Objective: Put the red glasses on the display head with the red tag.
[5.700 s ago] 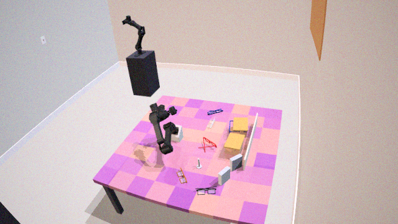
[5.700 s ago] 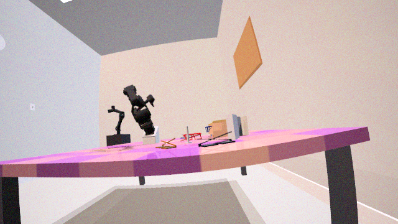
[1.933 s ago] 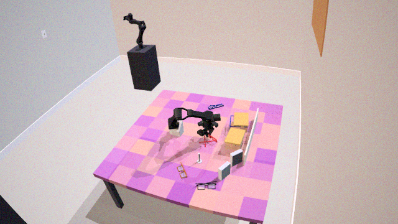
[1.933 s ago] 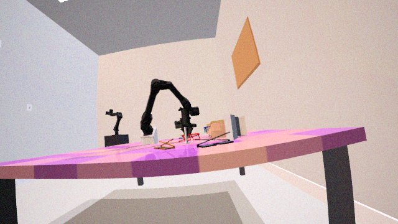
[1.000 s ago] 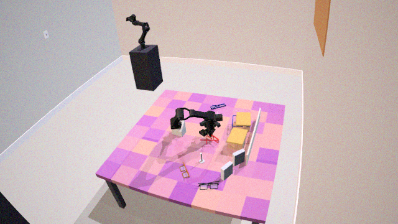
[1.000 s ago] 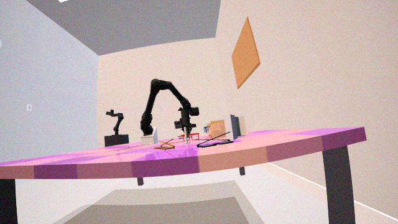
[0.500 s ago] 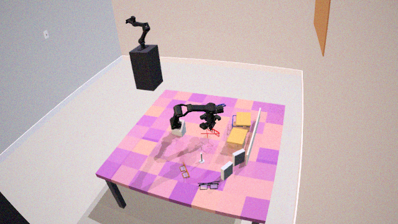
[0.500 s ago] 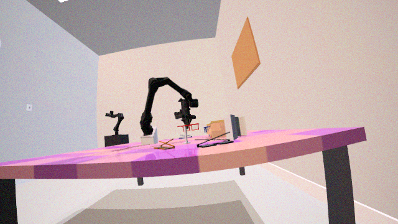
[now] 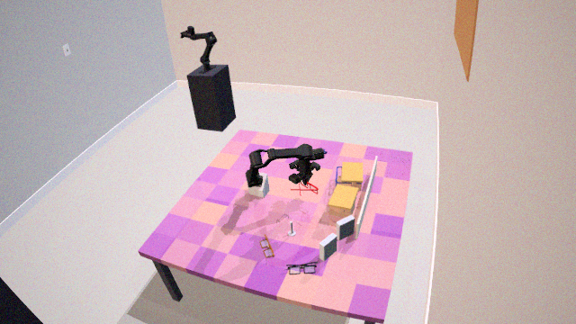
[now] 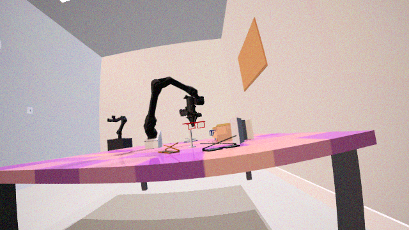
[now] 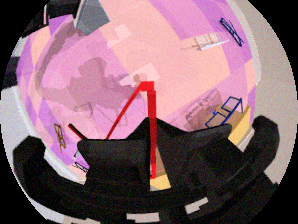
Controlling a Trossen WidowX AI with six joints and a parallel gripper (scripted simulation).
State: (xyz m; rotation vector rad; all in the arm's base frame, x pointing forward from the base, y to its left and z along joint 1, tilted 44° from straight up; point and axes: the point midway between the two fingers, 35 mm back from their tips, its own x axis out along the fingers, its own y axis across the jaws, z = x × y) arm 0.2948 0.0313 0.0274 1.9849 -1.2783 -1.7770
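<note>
Right now my gripper tip is 26 cm to the left of the small post, 9 cm above it and 1 cm short of it. From my gripper tip the other things lie so: white panel (33 cm ahead, 9 cm to the left, 6 cm below); then tan display head (19 cm ahead, 6 cm below, 3 cm to the right).
</note>
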